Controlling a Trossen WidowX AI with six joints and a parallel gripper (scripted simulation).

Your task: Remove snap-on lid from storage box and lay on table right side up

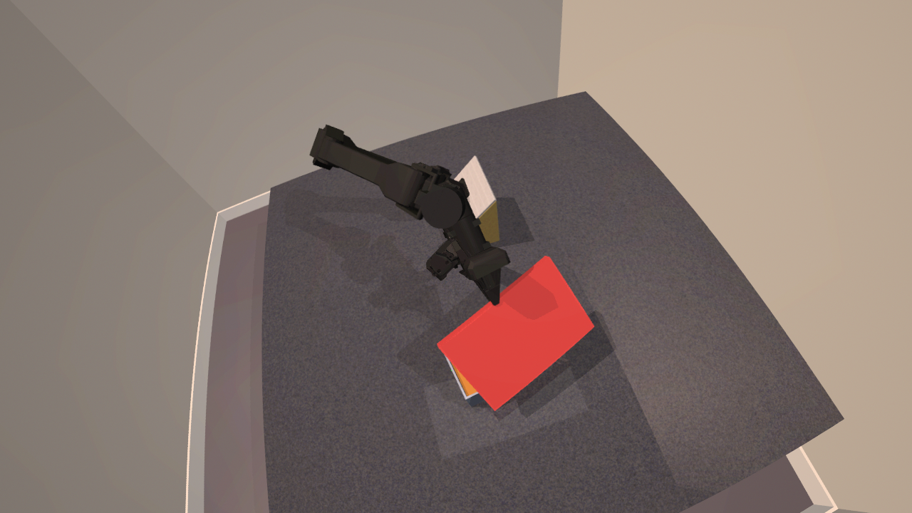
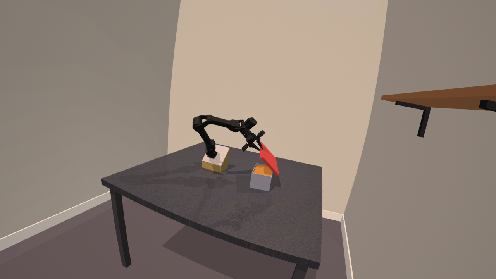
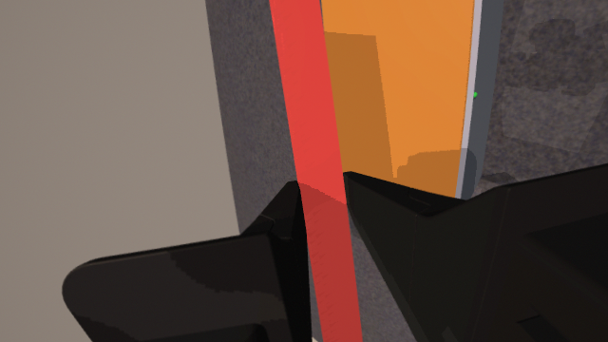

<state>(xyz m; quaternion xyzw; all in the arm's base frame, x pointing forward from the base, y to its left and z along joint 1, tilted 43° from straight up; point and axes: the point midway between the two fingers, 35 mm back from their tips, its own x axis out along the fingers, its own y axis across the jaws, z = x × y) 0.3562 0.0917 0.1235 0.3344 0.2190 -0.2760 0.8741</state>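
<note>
Now: gripper tip 5 cm short of the red lid, 5 cm above it and 3 cm to the right of it. From my gripper tip the other things lie so: storage box 18 cm below, 4 cm ahead, 1 cm to the right.
</note>
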